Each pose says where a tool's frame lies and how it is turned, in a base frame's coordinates. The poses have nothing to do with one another.
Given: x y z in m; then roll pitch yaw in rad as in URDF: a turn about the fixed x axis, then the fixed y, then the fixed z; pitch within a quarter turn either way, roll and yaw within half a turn.
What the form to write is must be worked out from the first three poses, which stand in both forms.
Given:
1: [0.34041 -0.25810 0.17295 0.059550 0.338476 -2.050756]
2: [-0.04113 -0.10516 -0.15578 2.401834 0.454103 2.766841]
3: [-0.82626 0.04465 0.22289 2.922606 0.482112 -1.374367]
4: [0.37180 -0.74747 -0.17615 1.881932 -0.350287 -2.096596]
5: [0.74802 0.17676 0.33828 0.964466 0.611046 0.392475]
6: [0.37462 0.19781 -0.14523 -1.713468 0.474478 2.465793]
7: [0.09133 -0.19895 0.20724 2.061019 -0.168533 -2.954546]
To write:
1: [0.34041 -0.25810 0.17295 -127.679 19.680 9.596]
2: [-0.04113 -0.10516 -0.15578 42.857 131.588 54.092]
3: [-0.82626 0.04465 0.22289 126.896 149.866 22.545]
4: [0.37180 -0.74747 -0.17615 156.171 106.711 110.996]
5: [0.74802 0.17676 0.33828 -45.817 62.177 49.555]
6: [0.37462 0.19781 -0.14523 -124.966 97.266 -62.576]
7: [0.09133 -0.19895 0.20724 105.832 117.655 100.916]
